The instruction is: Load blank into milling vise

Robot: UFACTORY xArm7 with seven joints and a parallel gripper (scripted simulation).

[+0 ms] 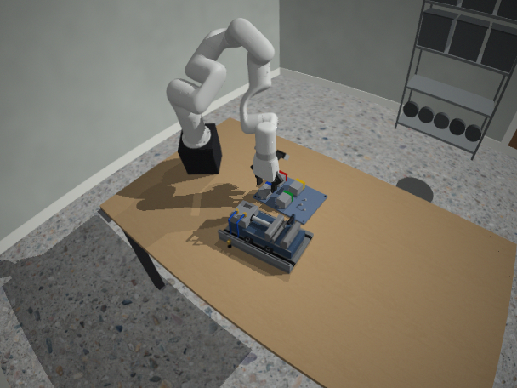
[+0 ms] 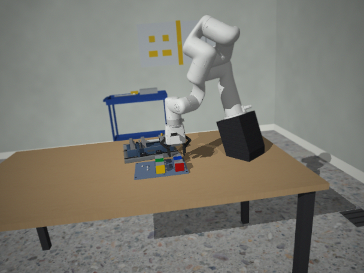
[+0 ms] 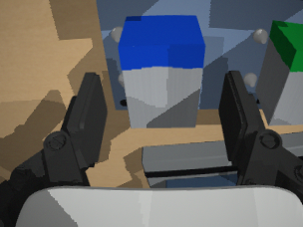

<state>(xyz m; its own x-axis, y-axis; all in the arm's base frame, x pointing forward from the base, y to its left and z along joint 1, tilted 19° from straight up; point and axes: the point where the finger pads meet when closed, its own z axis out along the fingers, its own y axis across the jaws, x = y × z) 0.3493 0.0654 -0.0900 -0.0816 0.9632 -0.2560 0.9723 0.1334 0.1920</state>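
Now: hand 3 cm above the blue-ended blank. Round my hand: red-ended blank (1 cm behind, 9 cm to the left, 3 cm below); then green-ended blank (9 cm ahead, 1 cm to the left, 3 cm below); then blue infeed plate (9 cm ahead, 5 cm to the left, 5 cm below).
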